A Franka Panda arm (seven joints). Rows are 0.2 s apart.
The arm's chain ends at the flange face. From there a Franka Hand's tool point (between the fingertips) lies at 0.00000 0.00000 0.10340 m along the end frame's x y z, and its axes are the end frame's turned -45 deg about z.
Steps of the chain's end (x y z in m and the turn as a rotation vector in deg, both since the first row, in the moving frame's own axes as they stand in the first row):
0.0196 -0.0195 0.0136 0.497 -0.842 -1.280
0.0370 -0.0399 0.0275 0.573 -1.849 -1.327
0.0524 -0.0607 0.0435 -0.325 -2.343 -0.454
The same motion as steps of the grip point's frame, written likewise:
0.0272 -0.0016 0.0136 0.947 -0.244 -1.280
0.0527 -0.0051 0.0274 1.713 -0.902 -1.327
0.0766 -0.0084 0.0434 1.427 -1.887 -0.454

